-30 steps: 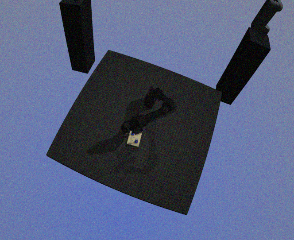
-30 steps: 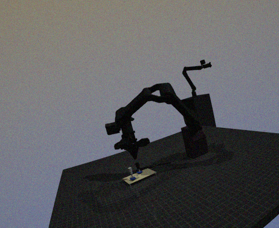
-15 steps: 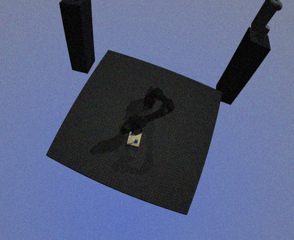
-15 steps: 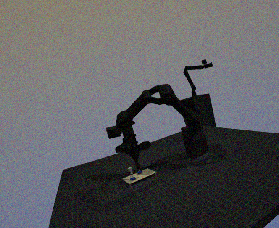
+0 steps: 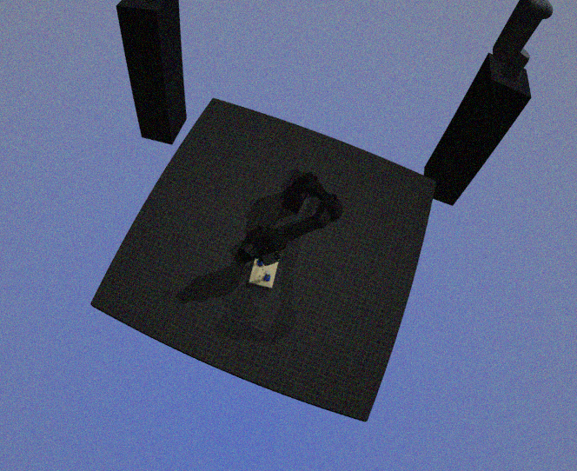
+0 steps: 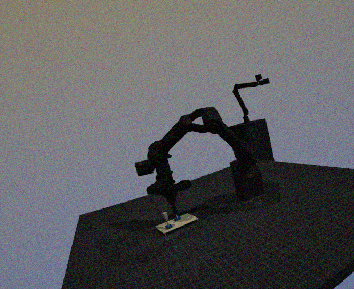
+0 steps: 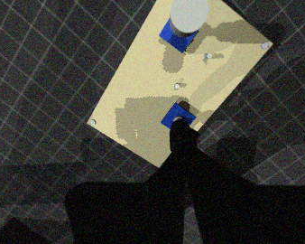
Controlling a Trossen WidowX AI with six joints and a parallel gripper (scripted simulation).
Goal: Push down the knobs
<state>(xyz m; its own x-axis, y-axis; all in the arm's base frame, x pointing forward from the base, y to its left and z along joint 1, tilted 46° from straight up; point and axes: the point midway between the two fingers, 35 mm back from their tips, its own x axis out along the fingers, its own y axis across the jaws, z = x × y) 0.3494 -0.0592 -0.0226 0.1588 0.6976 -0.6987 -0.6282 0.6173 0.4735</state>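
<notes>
Right now the dark knob is 20 mm below my gripper tip. From my gripper tip the other things lie so: potentiometer: 60 mm ahead, 50 mm to the left, 30 mm below.
</notes>
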